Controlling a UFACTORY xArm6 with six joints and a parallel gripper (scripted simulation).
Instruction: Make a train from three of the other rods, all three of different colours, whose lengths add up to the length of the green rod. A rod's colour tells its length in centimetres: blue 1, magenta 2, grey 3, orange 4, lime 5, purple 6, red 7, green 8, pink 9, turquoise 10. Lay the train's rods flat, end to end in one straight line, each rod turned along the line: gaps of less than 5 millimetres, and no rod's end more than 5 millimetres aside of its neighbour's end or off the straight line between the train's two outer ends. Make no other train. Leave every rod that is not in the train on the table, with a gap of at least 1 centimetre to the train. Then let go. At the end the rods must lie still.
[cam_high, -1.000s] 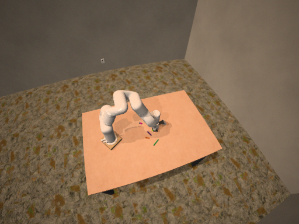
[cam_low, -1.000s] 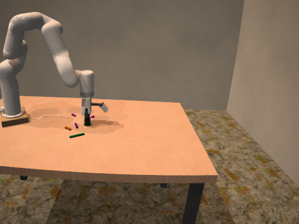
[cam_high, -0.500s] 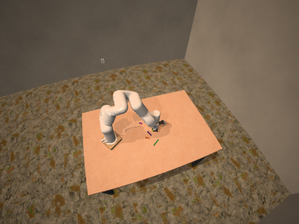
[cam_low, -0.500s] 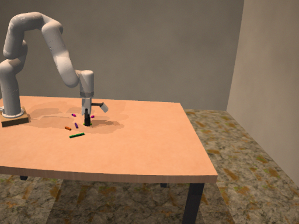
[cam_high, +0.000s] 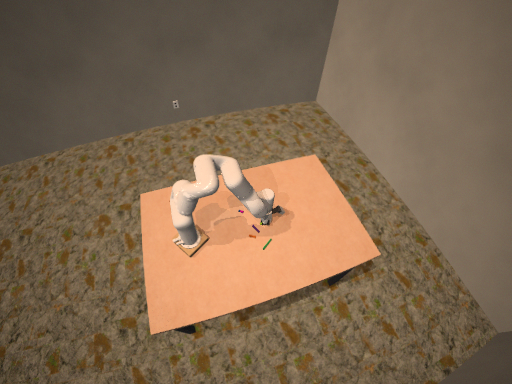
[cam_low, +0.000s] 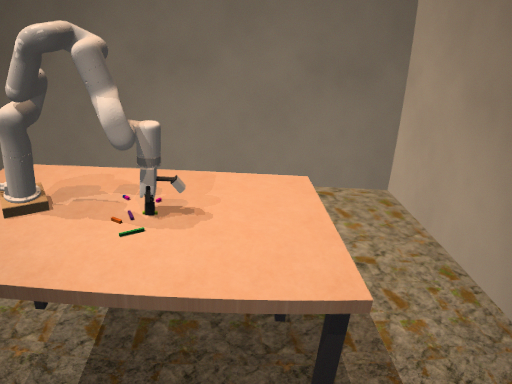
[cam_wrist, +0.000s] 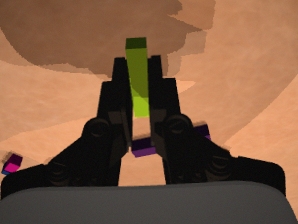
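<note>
My gripper is now 2 cm above the lime rod. Round my hand: orange rod: 11 cm behind, 5 cm to the right, 2 cm below; green rod: 13 cm to the right, 6 cm behind, 2 cm below; purple rod: 6 cm behind, 2 cm below, 1 cm to the right.
</note>
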